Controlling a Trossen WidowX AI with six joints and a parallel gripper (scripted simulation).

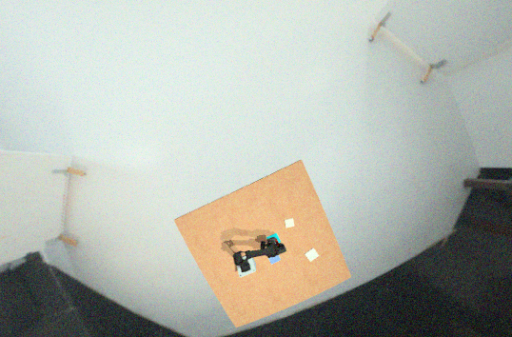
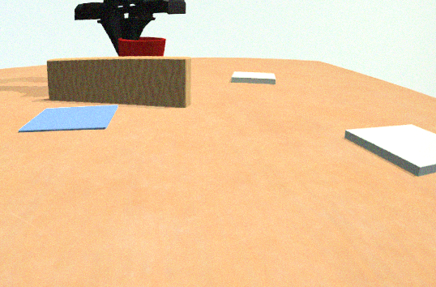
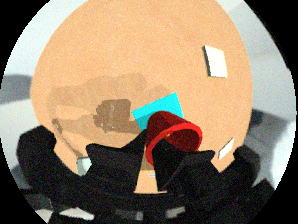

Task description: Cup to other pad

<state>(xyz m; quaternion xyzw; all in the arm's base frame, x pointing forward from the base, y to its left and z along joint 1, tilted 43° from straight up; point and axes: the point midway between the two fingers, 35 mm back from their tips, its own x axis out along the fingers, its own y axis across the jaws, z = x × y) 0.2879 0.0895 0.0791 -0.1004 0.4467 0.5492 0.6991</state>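
Right now the red cup is 30 mm ahead of my gripper tip and 20 mm to the right of it. From my gripper tip the other things lie so: brown wooden wall (10 mm behind, 100 mm to the right, 20 mm below); light blue pad (40 mm behind, 190 mm to the right, 50 mm below); cyan pad (30 mm ahead, 20 mm to the right, 50 mm below).
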